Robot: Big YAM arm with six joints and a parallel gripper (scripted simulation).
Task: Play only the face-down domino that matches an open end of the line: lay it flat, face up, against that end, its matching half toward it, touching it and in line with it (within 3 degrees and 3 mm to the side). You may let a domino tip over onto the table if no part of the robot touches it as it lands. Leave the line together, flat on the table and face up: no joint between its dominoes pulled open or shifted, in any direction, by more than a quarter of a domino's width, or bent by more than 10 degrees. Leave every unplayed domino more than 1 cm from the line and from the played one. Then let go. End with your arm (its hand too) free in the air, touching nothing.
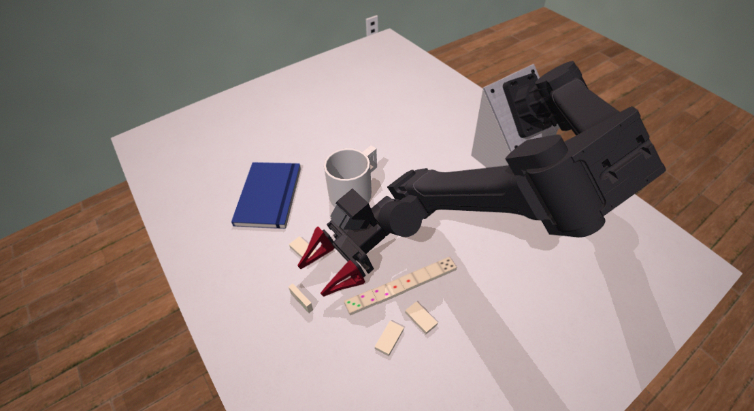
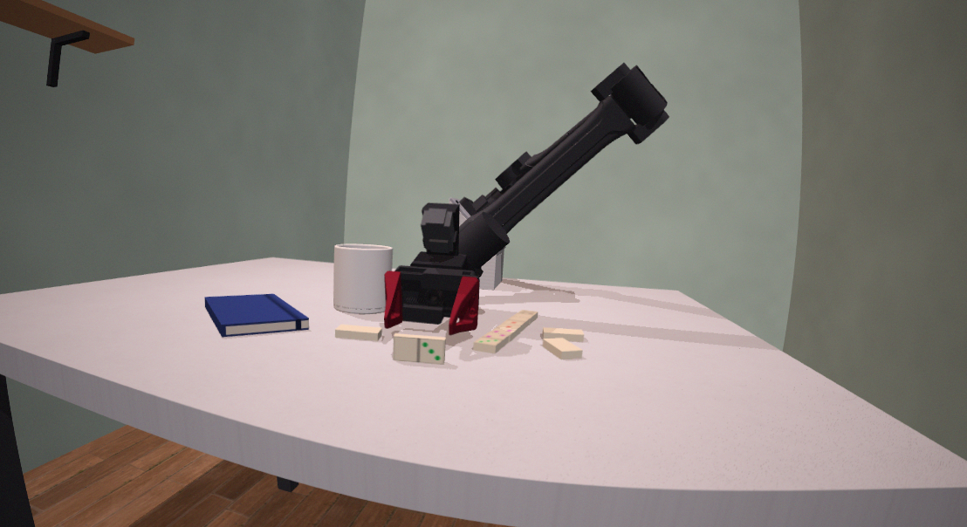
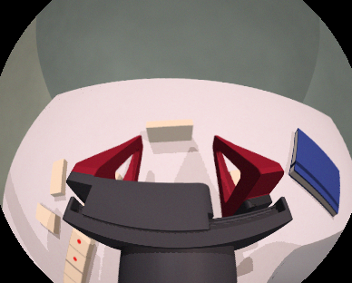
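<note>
The domino is 40 mm ahead of my hand, 20 mm below it and 10 mm to the left of it. Round my hand: white mug (160 mm to the right, 160 mm behind, 10 mm above); then blue notebook (250 mm to the right, 20 mm below, 10 mm behind).
</note>
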